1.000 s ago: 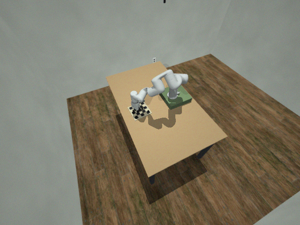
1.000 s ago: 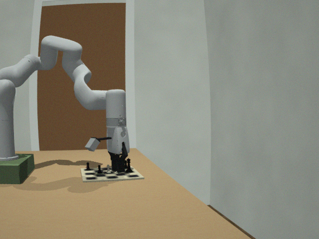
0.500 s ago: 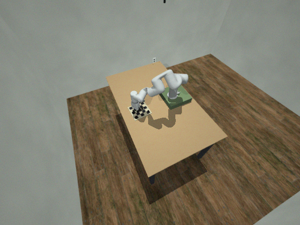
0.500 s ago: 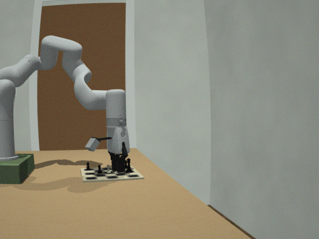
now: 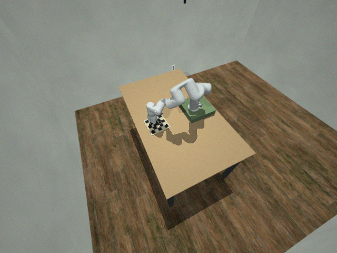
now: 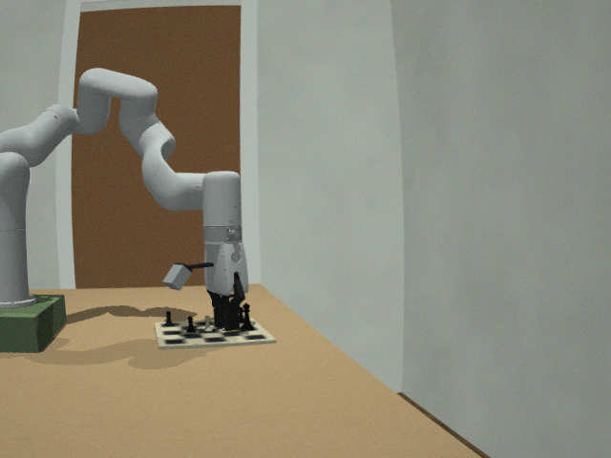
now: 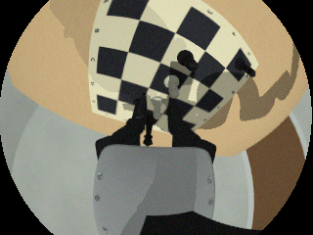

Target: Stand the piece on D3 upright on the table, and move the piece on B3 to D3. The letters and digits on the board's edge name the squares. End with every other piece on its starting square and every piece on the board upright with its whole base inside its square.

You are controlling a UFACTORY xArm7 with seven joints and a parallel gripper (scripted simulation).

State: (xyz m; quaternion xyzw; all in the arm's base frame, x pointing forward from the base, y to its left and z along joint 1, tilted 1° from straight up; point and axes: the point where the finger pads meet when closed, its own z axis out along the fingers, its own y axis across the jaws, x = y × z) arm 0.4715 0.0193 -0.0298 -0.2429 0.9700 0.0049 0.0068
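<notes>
The tall black piece is 4 cm ahead of my hand and 1 cm to the left of it. Also, from my hand: small chessboard: 4 cm behind, 1 cm to the right, 3 cm below.
</notes>
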